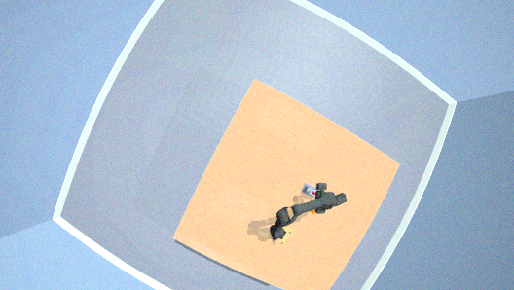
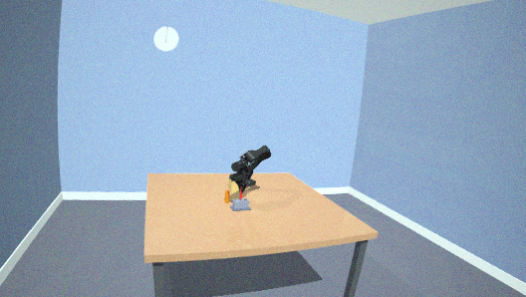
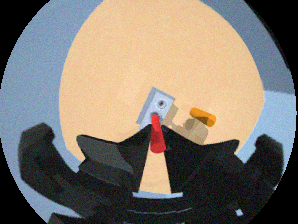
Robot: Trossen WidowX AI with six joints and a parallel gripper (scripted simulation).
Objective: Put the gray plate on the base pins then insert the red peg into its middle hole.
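My gripper tip is 6 cm above the gray block. The rest, counted from my gripper tip: small orange piece 11 cm behind, 7 cm below, 6 cm to the right; then red peg right at my gripper tip.
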